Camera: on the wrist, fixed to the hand. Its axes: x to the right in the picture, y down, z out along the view.
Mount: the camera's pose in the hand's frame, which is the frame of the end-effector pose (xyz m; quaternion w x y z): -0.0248 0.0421 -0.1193 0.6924 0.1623 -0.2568 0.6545
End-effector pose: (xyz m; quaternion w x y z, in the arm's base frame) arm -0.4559 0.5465 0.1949 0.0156 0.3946 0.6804 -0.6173
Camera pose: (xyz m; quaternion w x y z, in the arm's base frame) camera -0.3598 0.6323 0.2010 0.5255 0.5625 0.1086 -0.6290
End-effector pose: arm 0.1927 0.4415 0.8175 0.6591 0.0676 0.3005 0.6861
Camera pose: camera 0.1010 0.3816 0.7495 0.0735 0.5266 0.1059 0.8403
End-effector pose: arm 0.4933 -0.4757 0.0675 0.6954 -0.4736 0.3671 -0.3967
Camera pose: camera 0.3858 -0.4873 -0.0028 0.9122 -0.0767 0.3212 0.2425
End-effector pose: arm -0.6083 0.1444 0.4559 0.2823 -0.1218 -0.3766 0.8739
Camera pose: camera -0.5543 0.1768 0.3434 0.4534 0.0606 0.1117 -0.8822
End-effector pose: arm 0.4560 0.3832 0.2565 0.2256 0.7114 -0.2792 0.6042
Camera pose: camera 0.3374 0.4336 0.2514 0.4264 -0.5016 0.6188 -0.4286
